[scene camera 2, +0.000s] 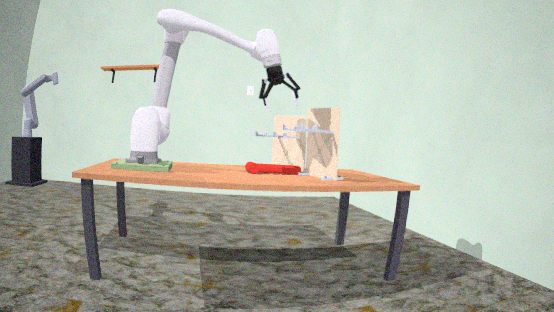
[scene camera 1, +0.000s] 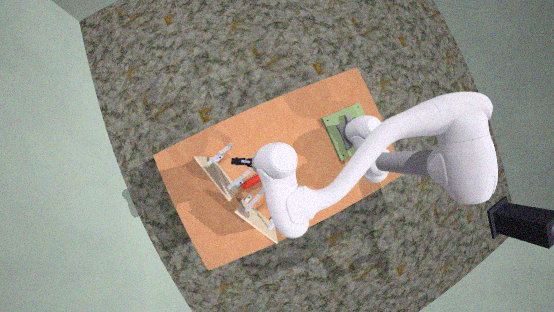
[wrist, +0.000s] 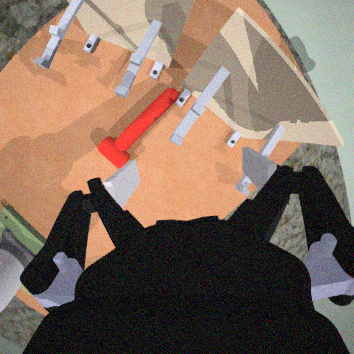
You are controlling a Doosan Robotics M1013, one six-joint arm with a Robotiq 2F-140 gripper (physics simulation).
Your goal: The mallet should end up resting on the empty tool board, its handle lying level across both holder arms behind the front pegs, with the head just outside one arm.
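Observation:
The red mallet [scene camera 1: 251,181] [scene camera 2: 272,169] [wrist: 145,121] lies on its side on the tabletop, below the holder arms. In the wrist view its head is toward my gripper and its handle end is beside a foot bracket between the boards. Two upright tool boards stand behind it: one [scene camera 1: 214,177] [scene camera 2: 280,147] [wrist: 285,95] with arms [wrist: 200,105] reaching out, and the other [scene camera 1: 257,225] [scene camera 2: 320,150] [wrist: 115,25], also with arms [wrist: 139,57]. Neither board's arms hold a mallet. My gripper [scene camera 2: 282,104] [wrist: 188,164] is open and empty, above the arms' level.
The wooden table [scene camera 1: 280,115] [scene camera 2: 215,178] carries my arm's green base plate [scene camera 1: 332,136] [scene camera 2: 117,165] at the other end from the boards. A wall shelf [scene camera 2: 130,67] and a small arm on a black pedestal [scene camera 2: 26,160] stand apart in the background.

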